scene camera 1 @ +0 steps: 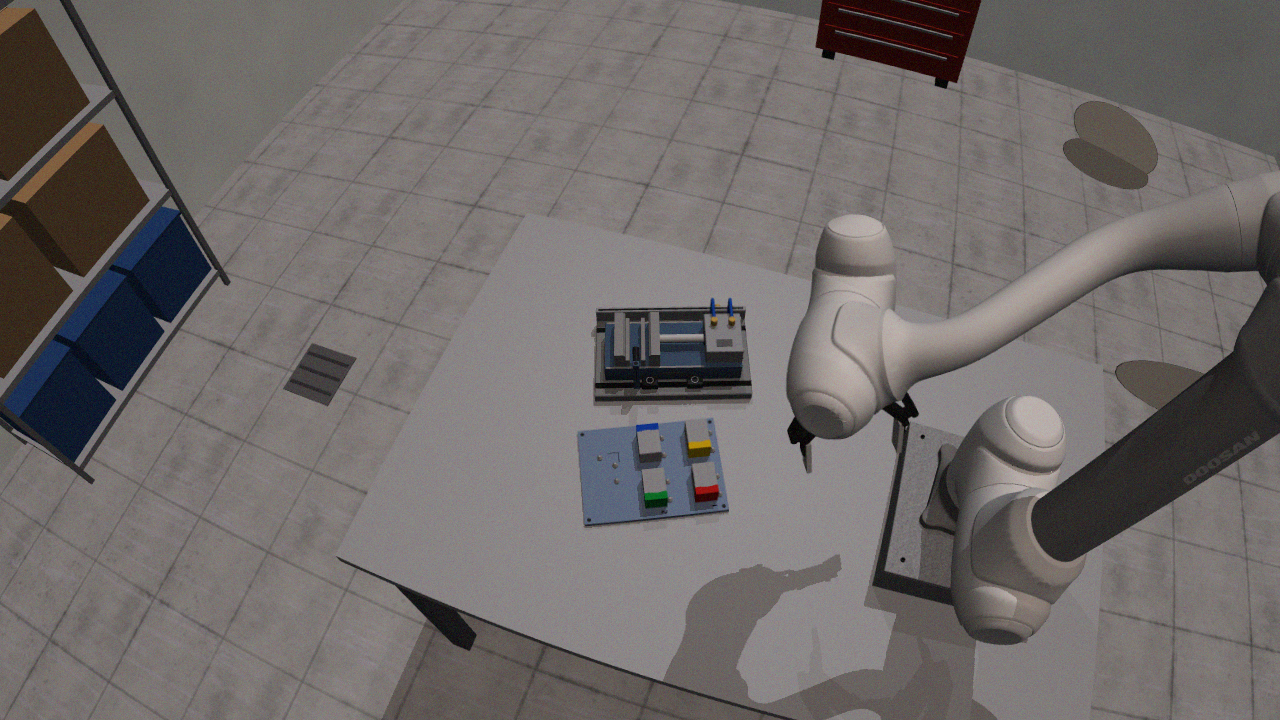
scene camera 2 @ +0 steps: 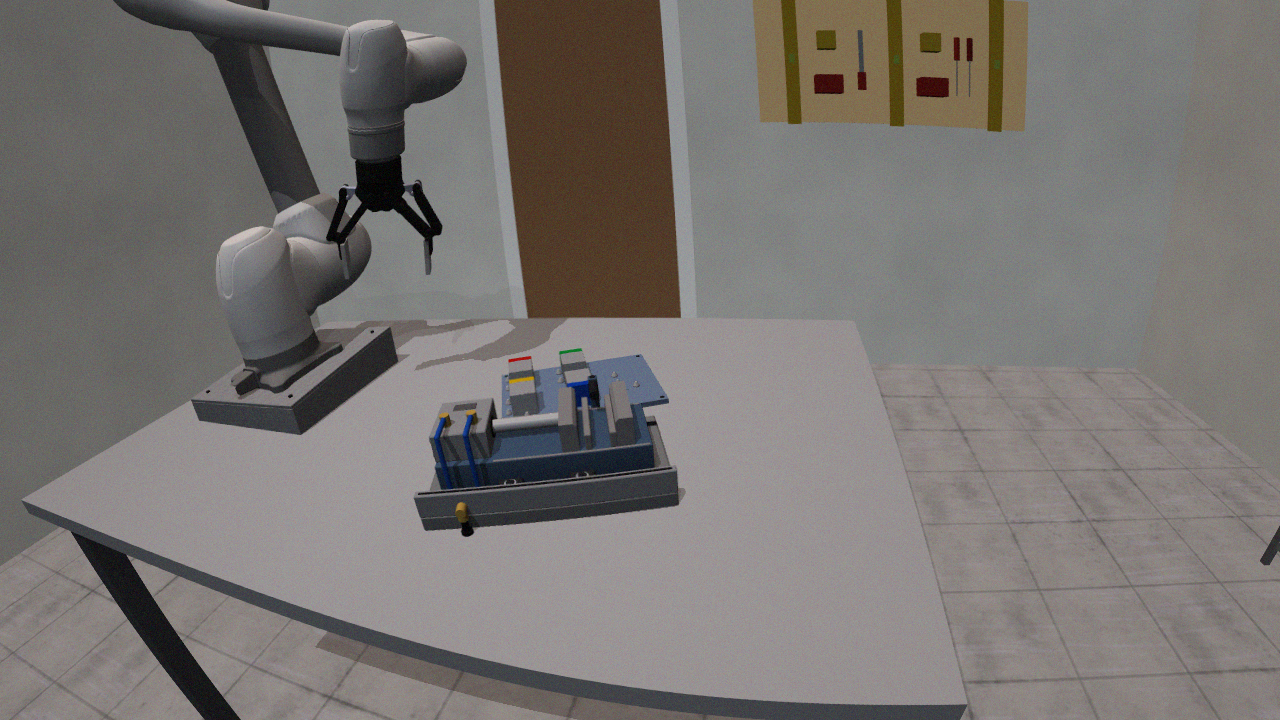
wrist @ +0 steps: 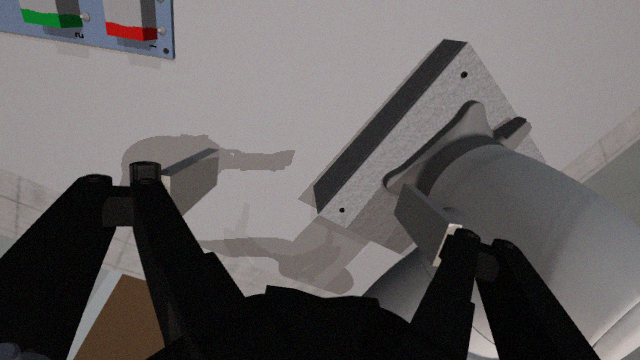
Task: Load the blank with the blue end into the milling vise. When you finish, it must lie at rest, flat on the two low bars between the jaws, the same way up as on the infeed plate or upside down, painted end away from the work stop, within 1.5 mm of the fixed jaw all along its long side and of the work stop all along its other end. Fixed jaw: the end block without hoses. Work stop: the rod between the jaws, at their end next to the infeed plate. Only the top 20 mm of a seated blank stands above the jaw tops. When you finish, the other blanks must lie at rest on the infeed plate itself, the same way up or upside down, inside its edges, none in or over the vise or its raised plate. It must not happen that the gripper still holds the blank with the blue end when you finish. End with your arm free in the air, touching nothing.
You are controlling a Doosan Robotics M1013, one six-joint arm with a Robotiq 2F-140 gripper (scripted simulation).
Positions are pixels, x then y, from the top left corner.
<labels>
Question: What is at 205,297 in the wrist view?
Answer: My gripper.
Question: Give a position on a red-ended blank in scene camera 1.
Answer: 705,486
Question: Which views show my gripper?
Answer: Scene camera 1, scene camera 2 and the wrist view: all of them.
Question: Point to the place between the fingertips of my gripper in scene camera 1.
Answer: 852,456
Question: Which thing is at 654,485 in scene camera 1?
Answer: A green-ended blank.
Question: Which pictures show the yellow-ended blank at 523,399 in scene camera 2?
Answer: Scene camera 1 and scene camera 2 only.
</labels>
